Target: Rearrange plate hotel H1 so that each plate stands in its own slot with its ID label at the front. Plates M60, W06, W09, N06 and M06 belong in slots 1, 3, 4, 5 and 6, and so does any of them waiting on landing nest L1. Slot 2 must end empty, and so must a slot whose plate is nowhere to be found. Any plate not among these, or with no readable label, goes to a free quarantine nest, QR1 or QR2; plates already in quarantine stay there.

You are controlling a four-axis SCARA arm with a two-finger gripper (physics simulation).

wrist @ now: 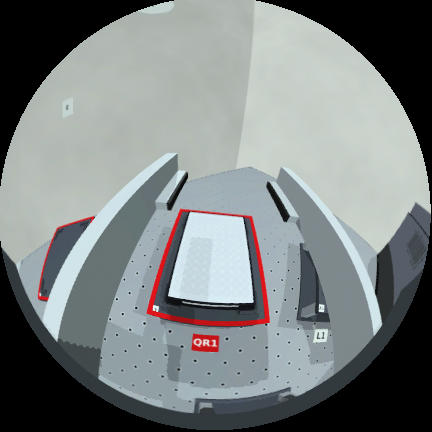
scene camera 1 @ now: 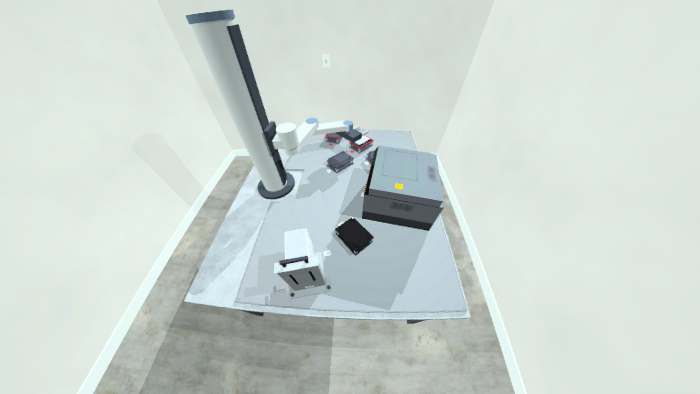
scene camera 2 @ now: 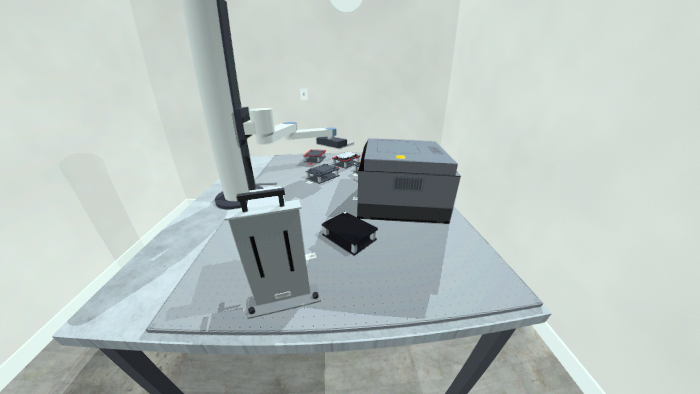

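Where they show: gripper, between the fingertips: (wrist: pixel 229 168) (scene camera 1: pixel 363 129) (scene camera 2: pixel 348 142); arm's base, origin of its link: (scene camera 1: pixel 276 185).
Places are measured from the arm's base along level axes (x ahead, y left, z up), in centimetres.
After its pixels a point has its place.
Note:
My gripper (scene camera 1: pixel 363 134) @(z 16.3, x 58.6, y 45.9 cm) (scene camera 2: pixel 349 144) @(z 16.3, x 58.6, y 45.9 cm) (wrist: pixel 229 168) @(z 16.3, x 58.6, y 45.9 cm) is shut to its narrow setting and empty, above and in front of nest QR1. A white-topped plate (scene camera 1: pixel 362 141) @(z 7.7, x 58.2, y 42.4 cm) (scene camera 2: pixel 346 155) @(z 7.7, x 57.3, y 43.7 cm) (wrist: pixel 212 255) @(z 7.7, x 56.6, y 44.6 cm) rests on the red-edged nest QR1 (wrist: pixel 210 320) @(z 6.3, x 52.2, y 39.5 cm); no ID on it is readable. Another red-edged nest (scene camera 1: pixel 332 136) @(z 6.2, x 33.5, y 51.3 cm) (scene camera 2: pixel 315 153) @(z 6.3, x 35.5, y 55.5 cm) (wrist: pixel 64 260) @(z 6.2, x 35.9, y 55.6 cm) stands to the left, with no plate visible on it. Nest L1 (wrist: pixel 307 295) @(z 1.8, x 65.5, y 30.5 cm) is partly hidden by the right finger. Hotel H1 (scene camera 1: pixel 306 277) @(z 17.1, x 35.6, y -63.5 cm) (scene camera 2: pixel 272 257) @(z 16.6, x 34.2, y -63.9 cm) shows its back; its slots and plate labels are hidden.
A large grey instrument (scene camera 1: pixel 402 200) @(z 22.6, x 75.4, y -28.8 cm) (scene camera 2: pixel 407 195) @(z 13.1, x 76.3, y -28.8 cm) stands on the right side of the table. A black nest (scene camera 1: pixel 354 235) @(z 6.3, x 53.5, y -38.9 cm) (scene camera 2: pixel 350 231) @(z 6.3, x 53.6, y -40.9 cm) stands between it and the hotel. A dark grey nest (scene camera 1: pixel 340 161) @(z 6.3, x 42.5, y 18.6 cm) (scene camera 2: pixel 322 172) @(z 6.3, x 42.1, y 16.1 cm) (wrist: pixel 245 404) stands nearer than QR1. The arm's column (scene camera 1: pixel 235 110) @(z 55.8, x -0.4, y -7.5 cm) (scene camera 2: pixel 212 100) @(z 47.8, x 0.4, y -7.5 cm) rises at the left.

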